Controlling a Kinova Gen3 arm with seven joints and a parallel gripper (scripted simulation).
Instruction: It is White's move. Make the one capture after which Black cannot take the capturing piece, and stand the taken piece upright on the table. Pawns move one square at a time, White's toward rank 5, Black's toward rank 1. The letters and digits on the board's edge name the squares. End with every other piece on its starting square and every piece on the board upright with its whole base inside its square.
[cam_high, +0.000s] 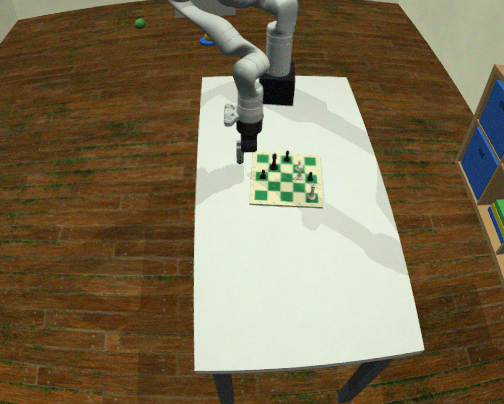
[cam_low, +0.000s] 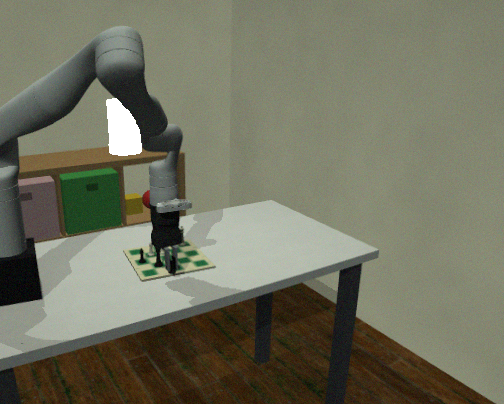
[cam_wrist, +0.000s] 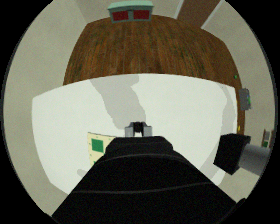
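My gripper is now 11 cm to the right of the tall black piece and 2 cm above it. Round my hand: tall white piece 21 cm to the left, 12 cm ahead, 2 cm below; green-and-cream chessboard 14 cm to the left, 6 cm below, 4 cm ahead.
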